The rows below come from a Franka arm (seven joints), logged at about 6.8 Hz.
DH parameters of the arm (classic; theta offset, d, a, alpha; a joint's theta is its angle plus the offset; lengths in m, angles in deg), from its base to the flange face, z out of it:
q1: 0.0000 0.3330 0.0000 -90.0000
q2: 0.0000 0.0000 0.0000 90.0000
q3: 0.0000 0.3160 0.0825 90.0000
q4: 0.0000 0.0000 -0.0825 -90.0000
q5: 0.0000 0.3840 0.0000 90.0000
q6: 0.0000 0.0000 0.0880 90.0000
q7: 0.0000 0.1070 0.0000 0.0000
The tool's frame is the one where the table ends.
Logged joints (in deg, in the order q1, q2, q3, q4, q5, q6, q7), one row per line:
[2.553, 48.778, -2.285, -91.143, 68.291, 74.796, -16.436]
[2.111, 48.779, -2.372, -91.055, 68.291, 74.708, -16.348]
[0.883, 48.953, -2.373, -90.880, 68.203, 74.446, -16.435]
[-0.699, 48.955, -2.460, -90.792, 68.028, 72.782, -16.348]
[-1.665, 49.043, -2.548, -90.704, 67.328, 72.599, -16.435]
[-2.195, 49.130, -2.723, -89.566, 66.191, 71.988, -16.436]
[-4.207, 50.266, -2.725, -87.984, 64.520, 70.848, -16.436]
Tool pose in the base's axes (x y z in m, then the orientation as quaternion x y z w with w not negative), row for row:
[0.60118, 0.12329, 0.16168, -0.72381, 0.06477, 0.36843, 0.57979]
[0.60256, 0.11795, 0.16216, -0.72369, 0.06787, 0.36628, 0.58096]
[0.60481, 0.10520, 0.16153, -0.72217, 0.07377, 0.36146, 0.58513]
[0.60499, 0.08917, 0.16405, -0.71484, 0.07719, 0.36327, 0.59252]
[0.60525, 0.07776, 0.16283, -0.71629, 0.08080, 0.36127, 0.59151]
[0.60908, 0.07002, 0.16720, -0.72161, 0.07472, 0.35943, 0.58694]
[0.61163, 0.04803, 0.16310, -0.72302, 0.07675, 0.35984, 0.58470]
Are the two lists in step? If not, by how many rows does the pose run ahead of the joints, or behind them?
They are in step.
